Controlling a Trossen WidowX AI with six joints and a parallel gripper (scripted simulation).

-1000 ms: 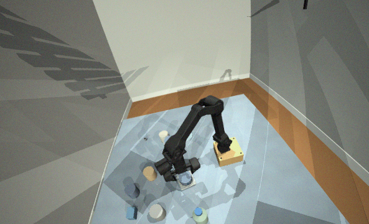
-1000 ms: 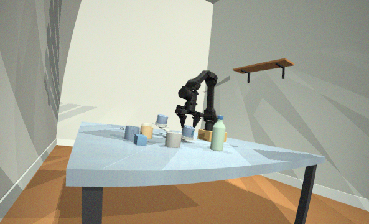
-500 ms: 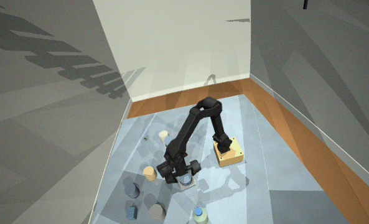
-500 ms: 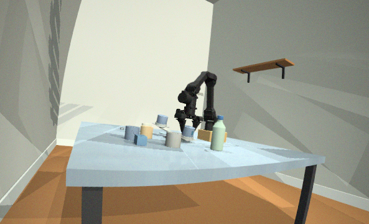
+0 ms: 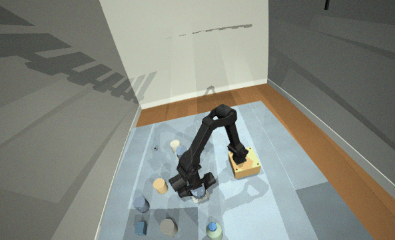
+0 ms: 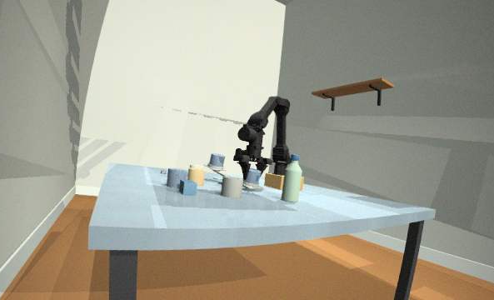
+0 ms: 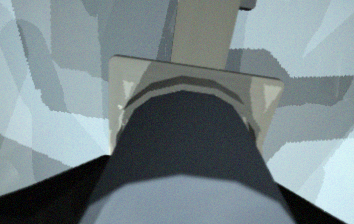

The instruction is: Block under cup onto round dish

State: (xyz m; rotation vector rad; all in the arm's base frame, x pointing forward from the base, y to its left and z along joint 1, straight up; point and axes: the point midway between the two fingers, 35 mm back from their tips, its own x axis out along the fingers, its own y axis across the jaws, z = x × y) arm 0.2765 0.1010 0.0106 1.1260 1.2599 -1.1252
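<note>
Right now my gripper tip is 22 cm to the right of the bottle, 7 cm below it and 1 cm past it. Round my gripper tip: balance beam (14 cm to the right, 2 cm ahead, 1 cm below); tan cylinder (19 cm ahead, 13 cm to the right, 1 cm below); green block (1 cm below).
</note>
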